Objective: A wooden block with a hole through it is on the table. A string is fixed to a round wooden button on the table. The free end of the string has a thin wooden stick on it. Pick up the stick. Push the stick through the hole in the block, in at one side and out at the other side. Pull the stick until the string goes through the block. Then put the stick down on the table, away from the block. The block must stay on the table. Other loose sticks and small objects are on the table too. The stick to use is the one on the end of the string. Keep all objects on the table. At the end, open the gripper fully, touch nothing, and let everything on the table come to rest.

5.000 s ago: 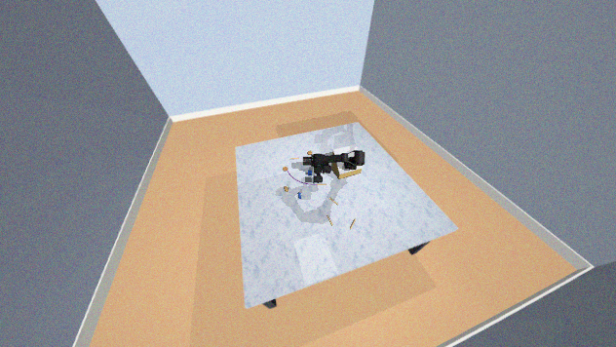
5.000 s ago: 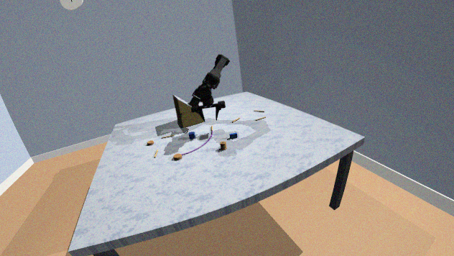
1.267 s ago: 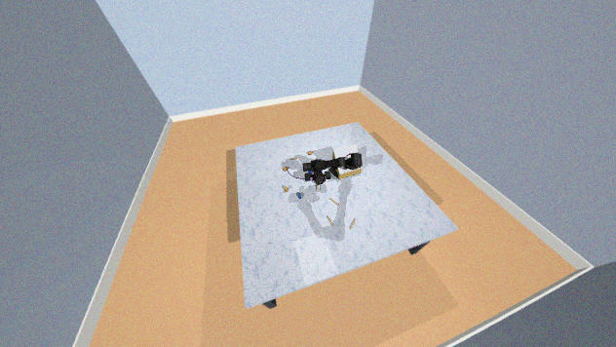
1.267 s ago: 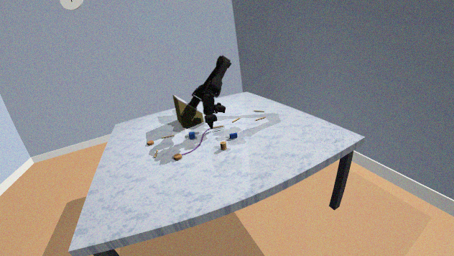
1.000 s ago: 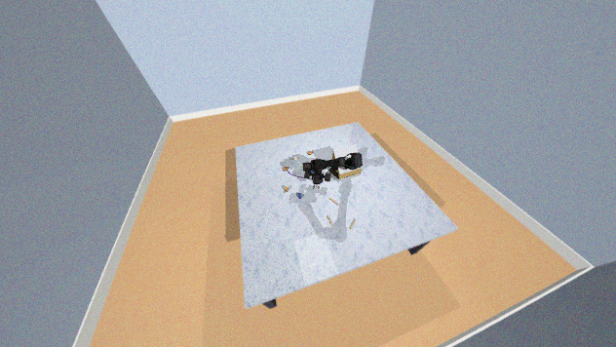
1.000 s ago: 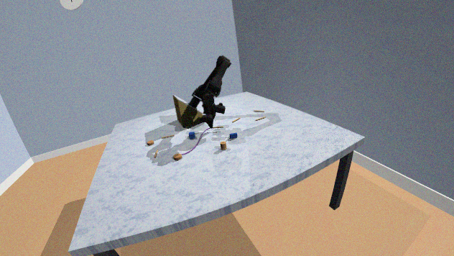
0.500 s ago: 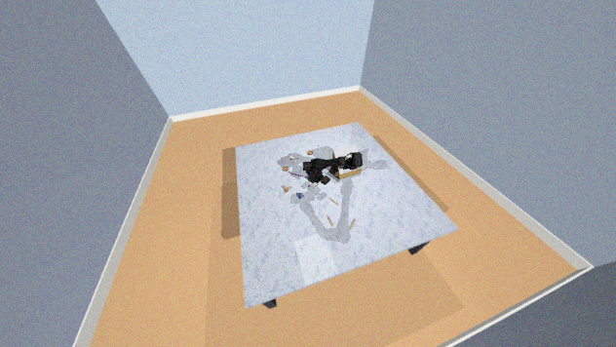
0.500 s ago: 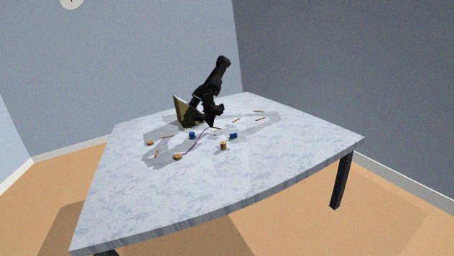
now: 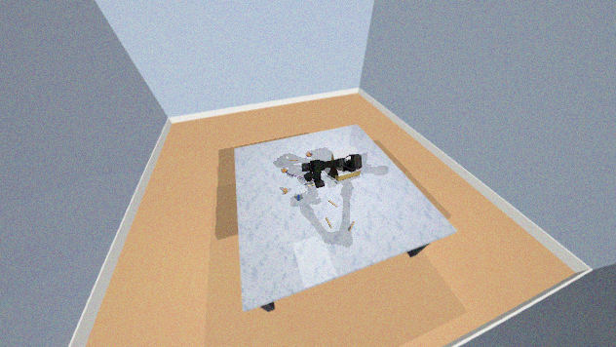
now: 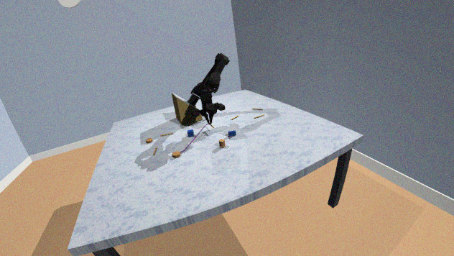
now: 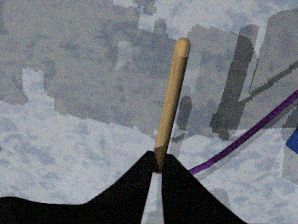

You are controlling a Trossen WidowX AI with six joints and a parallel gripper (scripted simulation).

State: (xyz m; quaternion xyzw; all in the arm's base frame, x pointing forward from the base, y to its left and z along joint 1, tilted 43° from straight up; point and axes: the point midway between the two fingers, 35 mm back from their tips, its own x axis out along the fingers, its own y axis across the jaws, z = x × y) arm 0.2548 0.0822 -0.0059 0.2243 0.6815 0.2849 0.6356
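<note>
Now: the thin stick 1 cm ahead of my gripper tip. Round my gripper tip: blue block (3 cm ahead, 12 cm to the right, 1 cm below); short wooden cylinder (24 cm ahead, 1 cm to the right, 1 cm below).
</note>
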